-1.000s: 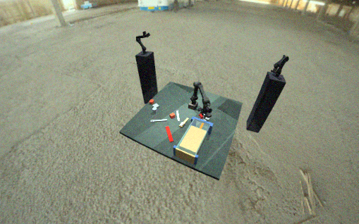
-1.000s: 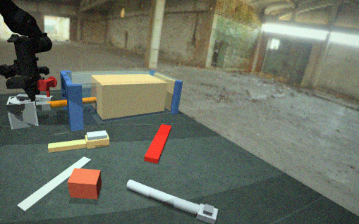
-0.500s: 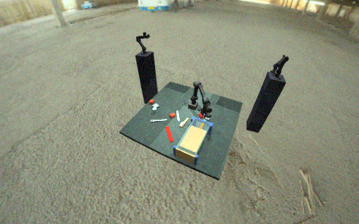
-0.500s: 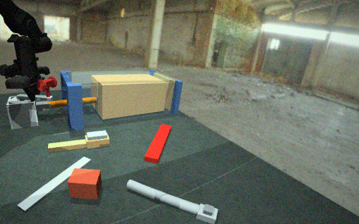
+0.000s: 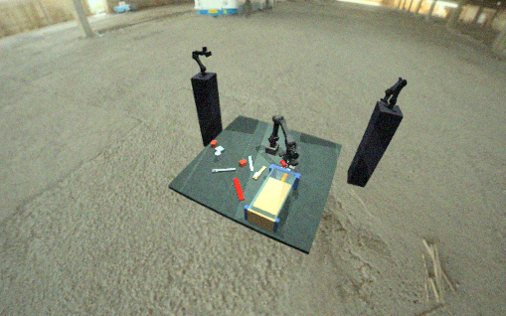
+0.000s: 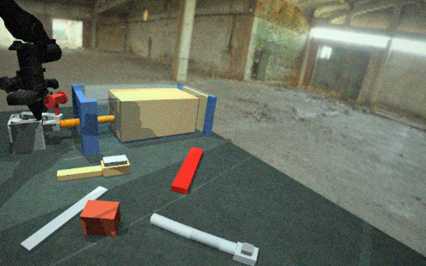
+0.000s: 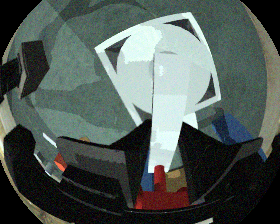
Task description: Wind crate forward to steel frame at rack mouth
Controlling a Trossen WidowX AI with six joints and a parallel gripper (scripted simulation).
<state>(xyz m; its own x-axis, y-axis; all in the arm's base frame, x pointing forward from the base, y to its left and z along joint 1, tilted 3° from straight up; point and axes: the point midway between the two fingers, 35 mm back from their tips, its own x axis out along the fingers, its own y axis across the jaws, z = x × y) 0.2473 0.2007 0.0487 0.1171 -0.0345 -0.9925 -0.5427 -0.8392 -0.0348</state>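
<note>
My gripper tip is now 2 cm below the winch handle, 1 cm to the left of it and 1 cm short of it. Round my gripper tip: wooden-handled tool (23 cm to the right, 10 cm ahead, 7 cm below); then winch (6 cm below, 6 cm behind, 2 cm to the left); then red knob (5 cm above, 4 cm ahead, 3 cm to the right).
</note>
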